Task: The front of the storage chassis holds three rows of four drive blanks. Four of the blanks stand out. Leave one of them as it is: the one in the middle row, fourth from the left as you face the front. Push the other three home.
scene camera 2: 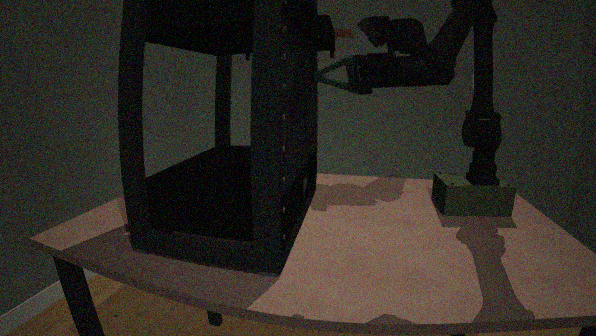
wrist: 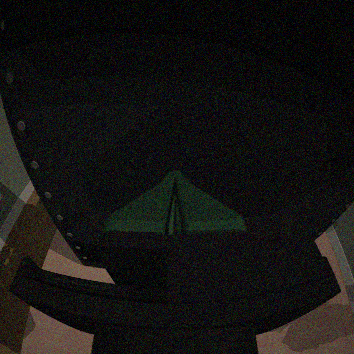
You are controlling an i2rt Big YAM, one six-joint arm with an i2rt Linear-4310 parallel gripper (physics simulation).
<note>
In view: my gripper (scene camera 2: 314, 76) and a tall rack (scene camera 2: 261, 193).
The tall rack also shows in the wrist view (wrist: 246, 106). My gripper also shows in the wrist view (wrist: 174, 177).
</note>
